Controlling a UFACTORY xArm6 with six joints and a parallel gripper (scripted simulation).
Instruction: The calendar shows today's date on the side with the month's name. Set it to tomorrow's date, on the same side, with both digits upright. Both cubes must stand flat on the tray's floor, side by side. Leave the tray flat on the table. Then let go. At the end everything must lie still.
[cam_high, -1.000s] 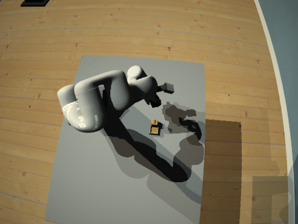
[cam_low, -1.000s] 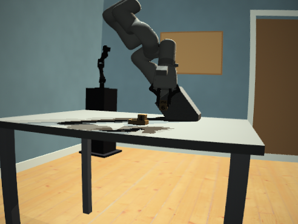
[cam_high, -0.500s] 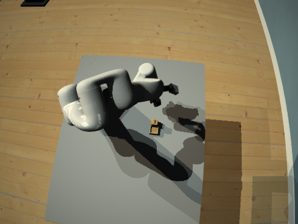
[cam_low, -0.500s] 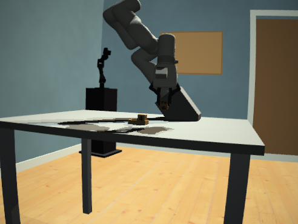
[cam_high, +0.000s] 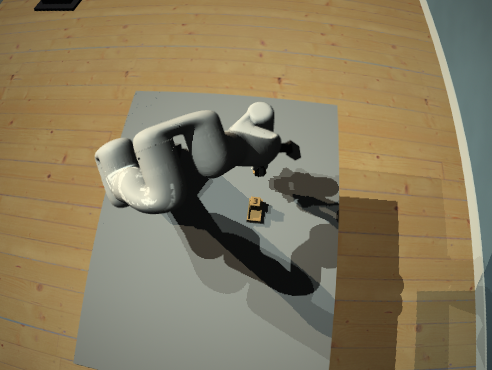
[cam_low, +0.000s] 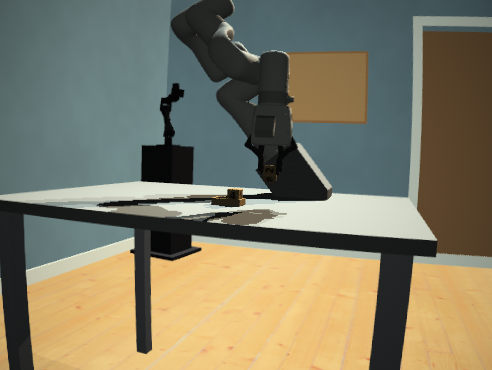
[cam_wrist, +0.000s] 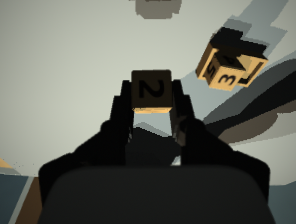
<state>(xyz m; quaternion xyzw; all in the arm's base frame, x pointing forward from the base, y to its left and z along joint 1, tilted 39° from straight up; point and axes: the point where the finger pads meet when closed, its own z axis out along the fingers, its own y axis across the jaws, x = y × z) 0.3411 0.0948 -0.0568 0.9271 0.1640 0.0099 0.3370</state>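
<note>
Now: the wooden number cube 2 cm below my hand. Round my hand: wooden calendar tray: 1 cm ahead, 11 cm to the right, 9 cm below.
</note>
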